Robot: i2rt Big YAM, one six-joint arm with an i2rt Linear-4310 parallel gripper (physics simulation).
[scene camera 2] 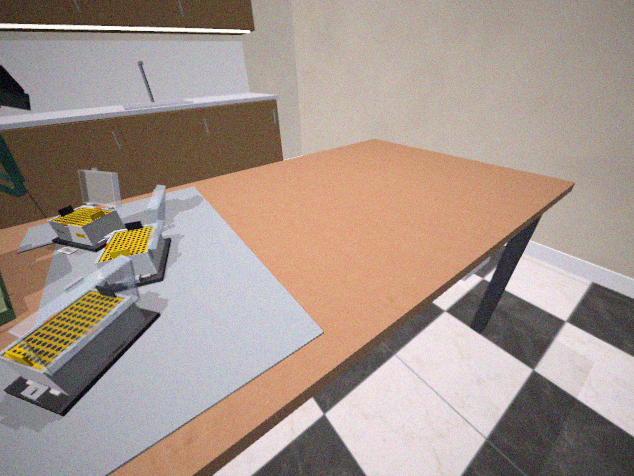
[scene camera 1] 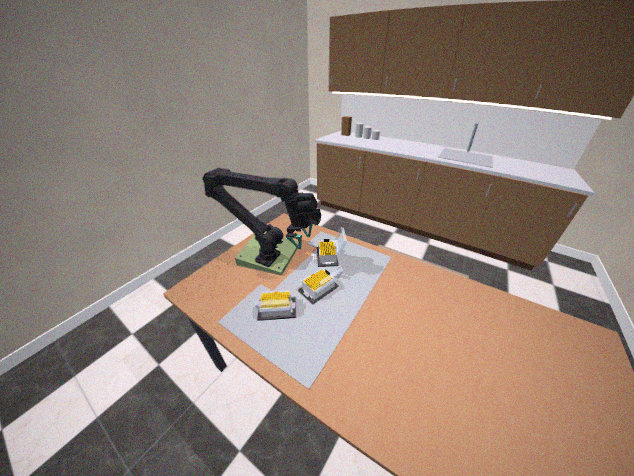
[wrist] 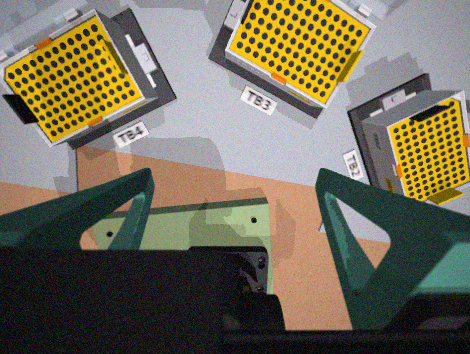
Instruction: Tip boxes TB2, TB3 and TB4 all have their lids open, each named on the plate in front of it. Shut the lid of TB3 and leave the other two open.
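Places are measured from the arm's base along level axes (x ahead, y left, z up), in millimetres.
Where they show: gripper, between the fingertips: (scene camera 2: 21,188) (scene camera 1: 304,242) (wrist: 235,177); arm's base, origin of its link: (scene camera 1: 268,257).
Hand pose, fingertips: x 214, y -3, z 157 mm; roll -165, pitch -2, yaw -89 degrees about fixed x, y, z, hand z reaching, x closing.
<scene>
Things, the pixels of their centre, and the offset from my fingertips. "spot": a spot on its surface instead. Level surfaces: height alone.
- Box TB3, middle of its body: (wrist: 301,37) (scene camera 2: 128,239) (scene camera 1: 318,278) dx +95, dy -66, dz -124 mm
- Box TB4, middle of its body: (wrist: 67,84) (scene camera 2: 81,213) (scene camera 1: 327,247) dx +50, dy +161, dz -124 mm
- Box TB2, a spot on its surface: (scene camera 2: 76,327) spot: dx -4, dy -315, dz -85 mm
- grey mat, height of its surface: dz -188 mm
- orange-brown table, height of its surface: dz -191 mm
Box TB3 (scene camera 1: 318,283) (scene camera 2: 128,243) (wrist: 300,45) is the middle one, its clear lid (scene camera 2: 159,207) standing open on the side away from its plate (wrist: 258,100). Box TB4 (scene camera 1: 327,252) (scene camera 2: 87,225) (wrist: 75,80) is at the kitchen end, its lid (scene camera 2: 99,188) upright. Box TB2 (scene camera 1: 276,304) (scene camera 2: 76,327) (wrist: 430,150) is at the opposite end, its clear lid also up. All three show yellow racks. My gripper (scene camera 1: 304,239) (wrist: 235,177) is open and empty, raised between the arm's base and TB4. In scene camera 2, part of one finger shows at the left edge.
The boxes stand on a grey mat (scene camera 1: 307,353) (scene camera 2: 220,327) on the orange-brown table (scene camera 1: 460,368) (scene camera 2: 358,220). The arm's green base plate (scene camera 1: 245,257) (wrist: 165,225) is beside the mat. A kitchen counter (scene camera 1: 409,148) is behind the table.
</scene>
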